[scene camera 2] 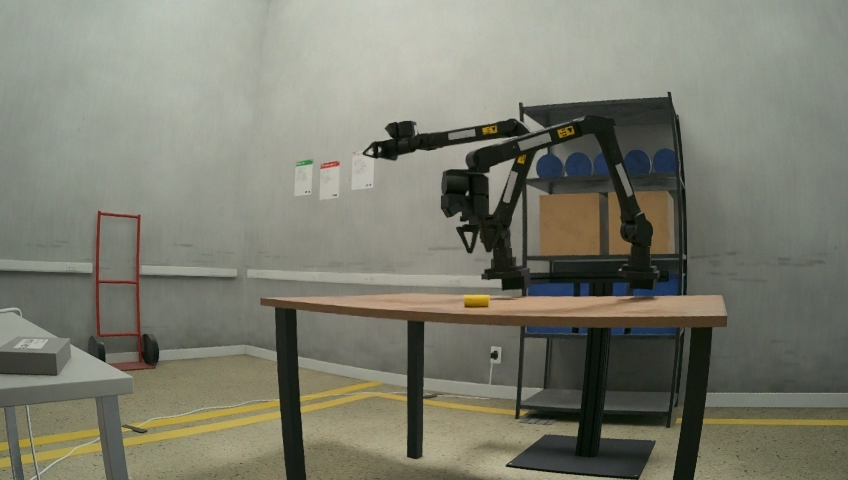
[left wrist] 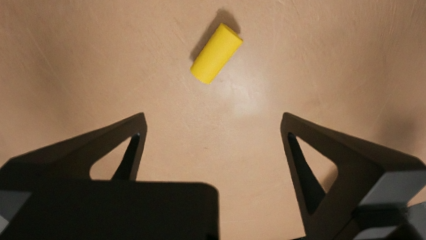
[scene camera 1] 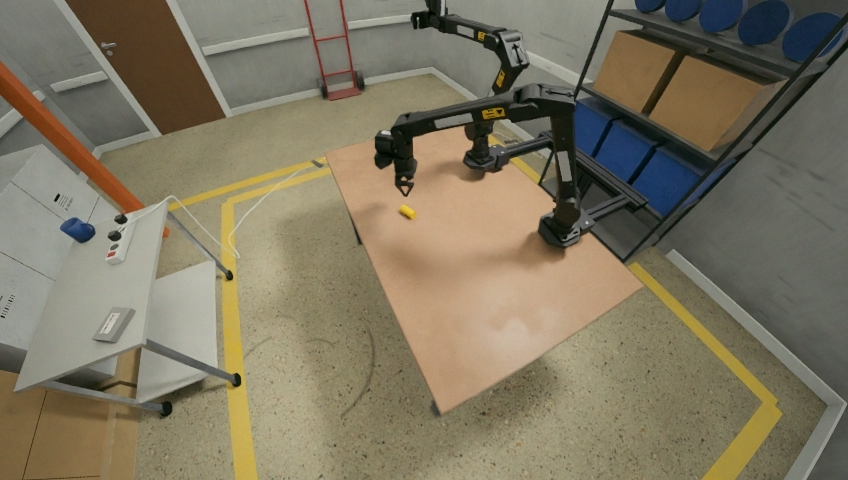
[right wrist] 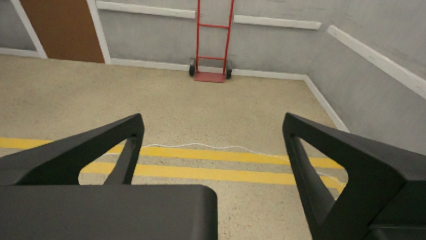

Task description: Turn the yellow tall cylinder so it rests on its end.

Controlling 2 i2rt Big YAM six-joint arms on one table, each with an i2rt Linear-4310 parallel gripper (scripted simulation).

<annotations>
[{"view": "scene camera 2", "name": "left gripper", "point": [479,252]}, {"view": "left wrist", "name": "left gripper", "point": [213,120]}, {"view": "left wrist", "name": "yellow tall cylinder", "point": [223,43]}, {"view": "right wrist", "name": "right gripper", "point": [213,120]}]
</annotations>
